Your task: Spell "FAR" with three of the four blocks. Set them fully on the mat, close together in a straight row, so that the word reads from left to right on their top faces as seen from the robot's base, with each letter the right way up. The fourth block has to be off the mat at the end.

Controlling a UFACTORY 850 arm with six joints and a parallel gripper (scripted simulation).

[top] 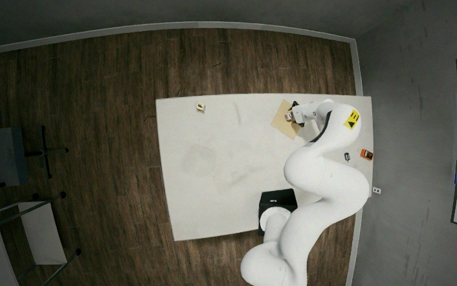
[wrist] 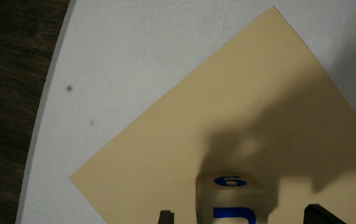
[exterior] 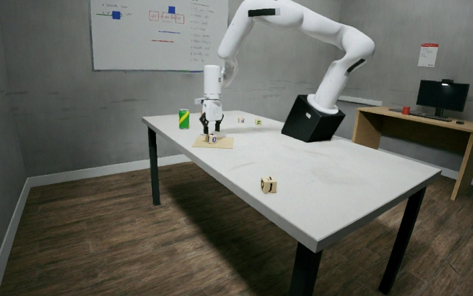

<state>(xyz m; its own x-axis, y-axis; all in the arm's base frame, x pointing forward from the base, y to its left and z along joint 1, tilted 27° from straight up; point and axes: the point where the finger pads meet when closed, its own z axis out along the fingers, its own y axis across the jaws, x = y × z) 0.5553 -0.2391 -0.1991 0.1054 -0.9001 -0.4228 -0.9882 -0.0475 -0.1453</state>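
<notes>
The tan mat lies 20 mm behind my hand, 10 mm to the right of it and 70 mm below it. From my hand the other things lie so: yellow can 70 mm behind, 370 mm to the right, 10 mm below; dark object 430 mm behind, 460 mm to the right, 50 mm below; small orange object 480 mm behind, 700 mm to the right, 60 mm below.
</notes>
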